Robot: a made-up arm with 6 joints.
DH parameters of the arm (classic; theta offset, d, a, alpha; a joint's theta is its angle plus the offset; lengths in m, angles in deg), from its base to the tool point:
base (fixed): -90 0.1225 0.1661 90
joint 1: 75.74 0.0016 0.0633 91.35
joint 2: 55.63 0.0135 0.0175 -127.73
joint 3: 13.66 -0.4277 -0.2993 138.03
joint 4: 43.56 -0.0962 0.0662 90
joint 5: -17.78 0 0.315 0
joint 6: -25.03 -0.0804 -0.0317 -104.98
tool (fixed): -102.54 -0.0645 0 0
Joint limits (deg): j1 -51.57..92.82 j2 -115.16..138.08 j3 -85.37..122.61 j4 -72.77..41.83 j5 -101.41..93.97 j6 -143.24..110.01
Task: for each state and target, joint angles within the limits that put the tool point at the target. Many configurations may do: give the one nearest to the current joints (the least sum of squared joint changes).
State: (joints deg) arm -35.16 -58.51 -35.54 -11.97 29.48 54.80
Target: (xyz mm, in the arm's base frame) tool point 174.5 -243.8 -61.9
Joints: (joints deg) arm -33.11 -34.36 -64.24 -0.05 41.73 44.52
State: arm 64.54 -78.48 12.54 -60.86 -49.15 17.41
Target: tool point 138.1 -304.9 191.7
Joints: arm 92.82 -54.84 45.40 -49.28 -31.86 0.56
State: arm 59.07 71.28 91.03 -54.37 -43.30 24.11
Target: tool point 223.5 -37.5 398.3
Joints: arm 73.78 52.24 72.07 -72.77 -30.98 38.33
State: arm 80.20 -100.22 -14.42 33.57 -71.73 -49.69
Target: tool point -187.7 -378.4 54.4
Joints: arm 83.80 -107.95 -5.61 30.55 -62.10 -52.25
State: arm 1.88 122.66 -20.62 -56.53 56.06 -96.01
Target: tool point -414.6 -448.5 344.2
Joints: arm 26.89 110.02 -20.05 -71.30 39.21 -90.54
